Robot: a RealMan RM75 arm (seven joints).
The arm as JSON. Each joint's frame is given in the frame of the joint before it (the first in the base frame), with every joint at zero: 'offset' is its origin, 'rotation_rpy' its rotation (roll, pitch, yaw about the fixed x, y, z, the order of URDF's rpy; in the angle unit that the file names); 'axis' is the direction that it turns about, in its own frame. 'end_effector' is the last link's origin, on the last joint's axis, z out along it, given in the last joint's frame.
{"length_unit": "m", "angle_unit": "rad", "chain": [
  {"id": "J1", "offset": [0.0, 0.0, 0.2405], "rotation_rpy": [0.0, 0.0, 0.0], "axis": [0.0, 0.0, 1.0]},
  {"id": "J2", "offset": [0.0, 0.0, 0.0], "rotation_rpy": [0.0, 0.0, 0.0], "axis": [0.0, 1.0, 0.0]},
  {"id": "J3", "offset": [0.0, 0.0, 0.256], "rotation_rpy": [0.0, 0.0, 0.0], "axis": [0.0, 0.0, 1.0]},
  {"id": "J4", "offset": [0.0, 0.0, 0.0], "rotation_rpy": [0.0, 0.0, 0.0], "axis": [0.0, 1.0, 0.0]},
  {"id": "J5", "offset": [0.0, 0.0, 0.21], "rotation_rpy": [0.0, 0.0, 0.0], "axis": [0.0, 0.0, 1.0]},
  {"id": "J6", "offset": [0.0, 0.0, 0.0], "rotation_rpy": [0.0, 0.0, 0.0], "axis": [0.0, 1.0, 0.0]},
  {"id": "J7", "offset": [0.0, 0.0, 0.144], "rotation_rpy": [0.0, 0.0, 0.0], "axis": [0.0, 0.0, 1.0]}
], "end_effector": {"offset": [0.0, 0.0, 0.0], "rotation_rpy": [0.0, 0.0, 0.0]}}
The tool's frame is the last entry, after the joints.
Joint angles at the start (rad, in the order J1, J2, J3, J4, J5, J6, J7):
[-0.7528, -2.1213, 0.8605, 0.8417, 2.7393, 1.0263, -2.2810]
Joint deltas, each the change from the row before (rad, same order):
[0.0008, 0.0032, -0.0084, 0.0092, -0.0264, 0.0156, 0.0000]
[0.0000, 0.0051, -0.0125, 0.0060, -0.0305, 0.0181, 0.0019]
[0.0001, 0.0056, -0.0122, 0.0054, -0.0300, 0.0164, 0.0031]
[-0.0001, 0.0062, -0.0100, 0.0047, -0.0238, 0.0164, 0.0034]
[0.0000, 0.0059, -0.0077, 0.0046, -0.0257, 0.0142, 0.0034]
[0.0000, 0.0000, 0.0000, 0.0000, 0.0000, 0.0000, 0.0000]
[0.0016, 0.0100, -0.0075, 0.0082, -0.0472, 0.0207, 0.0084]
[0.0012, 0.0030, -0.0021, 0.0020, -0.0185, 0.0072, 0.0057]
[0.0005, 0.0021, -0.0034, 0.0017, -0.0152, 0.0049, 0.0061]
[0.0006, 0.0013, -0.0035, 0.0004, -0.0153, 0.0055, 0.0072]
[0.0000, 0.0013, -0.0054, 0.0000, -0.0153, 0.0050, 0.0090]
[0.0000, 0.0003, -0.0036, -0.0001, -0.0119, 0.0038, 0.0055]
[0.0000, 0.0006, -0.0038, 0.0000, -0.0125, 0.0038, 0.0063]
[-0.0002, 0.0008, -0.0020, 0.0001, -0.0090, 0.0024, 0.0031]
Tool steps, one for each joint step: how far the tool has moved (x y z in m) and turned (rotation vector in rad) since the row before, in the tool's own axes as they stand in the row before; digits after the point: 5 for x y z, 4 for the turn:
[0.00270, 0.00014, -0.00273, -0.0175, 0.0168, -0.0183]
[0.00262, -0.00016, -0.00299, -0.0215, 0.0181, -0.0218]
[0.00277, -0.00043, -0.00309, -0.0199, 0.0190, -0.0194]
[0.00237, -0.00070, -0.00306, -0.0165, 0.0141, -0.0135]
[0.00283, -0.00026, -0.00288, -0.0166, 0.0161, -0.0118]
[0.00000, 0.00000, 0.00000, 0.0000, 0.0000, 0.0000]
[0.00513, 0.00007, -0.00473, -0.0279, 0.0295, -0.0139]
[0.00153, 0.00046, -0.00138, -0.0117, 0.0107, -0.0032]
[0.00155, 0.00029, -0.00117, -0.0090, 0.0107, -0.0021]
[0.00107, 0.00073, -0.00077, -0.0108, 0.0095, -0.0020]
[0.00132, 0.00055, -0.00086, -0.0104, 0.0110, -0.0014]
[0.00093, 0.00079, -0.00040, -0.0088, 0.0082, -0.0022]
[0.00108, 0.00069, -0.00053, -0.0087, 0.0090, -0.0016]
[0.00098, 0.00045, -0.00042, -0.0058, 0.0065, -0.0016]

